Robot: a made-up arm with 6 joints.
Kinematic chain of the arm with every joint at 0, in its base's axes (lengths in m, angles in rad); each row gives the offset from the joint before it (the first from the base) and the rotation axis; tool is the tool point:
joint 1: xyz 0 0 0.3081 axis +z
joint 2: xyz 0 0 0 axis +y
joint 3: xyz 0 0 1.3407 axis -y
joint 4: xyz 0 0 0 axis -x
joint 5: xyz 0.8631 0 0 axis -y
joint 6: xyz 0 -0.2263 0 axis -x
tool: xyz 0 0 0
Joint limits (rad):
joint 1: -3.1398..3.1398
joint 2: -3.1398..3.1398
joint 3: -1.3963..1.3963
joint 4: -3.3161..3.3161
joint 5: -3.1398..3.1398
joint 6: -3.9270..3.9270
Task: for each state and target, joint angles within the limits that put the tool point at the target. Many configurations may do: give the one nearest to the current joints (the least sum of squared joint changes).
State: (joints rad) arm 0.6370 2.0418 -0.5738 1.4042 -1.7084 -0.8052
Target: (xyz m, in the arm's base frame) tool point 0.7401 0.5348 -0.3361
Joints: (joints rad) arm 0.6692 1.4650 -0.8502 1.3947 -1.7084 -0.8052
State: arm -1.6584 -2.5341 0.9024 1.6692 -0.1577 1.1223
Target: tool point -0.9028 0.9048 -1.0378
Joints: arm -0.7986 -2.8479 0.1081 1.5024 -0.1577 1.1223
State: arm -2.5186 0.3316 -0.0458 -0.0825 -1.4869 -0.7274
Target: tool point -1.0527 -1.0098 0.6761
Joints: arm -2.2221 0.7088 -0.1153 -0.1067 -1.4869 -0.7274
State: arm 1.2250 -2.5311 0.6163 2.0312 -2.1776 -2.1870
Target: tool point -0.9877 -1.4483 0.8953
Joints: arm 1.0382 -1.7133 0.1330 2.1061 -2.1776 -2.1870
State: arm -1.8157 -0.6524 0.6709 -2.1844 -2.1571 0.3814
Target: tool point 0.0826 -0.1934 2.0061
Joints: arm -1.8105 -0.4393 0.3557 -2.1622 -2.1571 0.3814
